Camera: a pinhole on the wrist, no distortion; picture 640 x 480 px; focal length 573.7 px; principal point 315.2 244.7 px. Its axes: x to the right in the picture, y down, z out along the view. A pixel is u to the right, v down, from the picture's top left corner.
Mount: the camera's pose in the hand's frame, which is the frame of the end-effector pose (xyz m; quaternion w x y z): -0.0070 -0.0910 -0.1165 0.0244 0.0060 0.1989 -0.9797
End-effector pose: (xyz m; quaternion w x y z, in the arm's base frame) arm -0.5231 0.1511 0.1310 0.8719 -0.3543 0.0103 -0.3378
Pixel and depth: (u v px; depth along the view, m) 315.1 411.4 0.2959
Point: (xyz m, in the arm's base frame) -0.6602 0.0792 0.4004
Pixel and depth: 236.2 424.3 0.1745
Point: -0.6232 0.0454 0.2829
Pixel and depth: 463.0 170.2 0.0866
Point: -0.6219 0.0888 0.1719
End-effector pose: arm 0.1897 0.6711 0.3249 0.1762 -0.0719 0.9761 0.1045
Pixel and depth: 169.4 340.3 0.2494
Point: 0.2080 0.4712 0.1741
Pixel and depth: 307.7 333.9 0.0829
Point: 0.2038 0.5305 0.3441
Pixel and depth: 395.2 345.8 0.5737
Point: 0.4615 0.3666 -0.0584
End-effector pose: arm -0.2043 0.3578 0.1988 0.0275 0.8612 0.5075 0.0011
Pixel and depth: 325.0 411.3 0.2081
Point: -0.4058 0.4586 0.1365
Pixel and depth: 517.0 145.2 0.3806
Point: -0.4284 0.3087 -0.0628
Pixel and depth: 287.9 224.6 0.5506
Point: -0.4348 0.4929 -0.2135
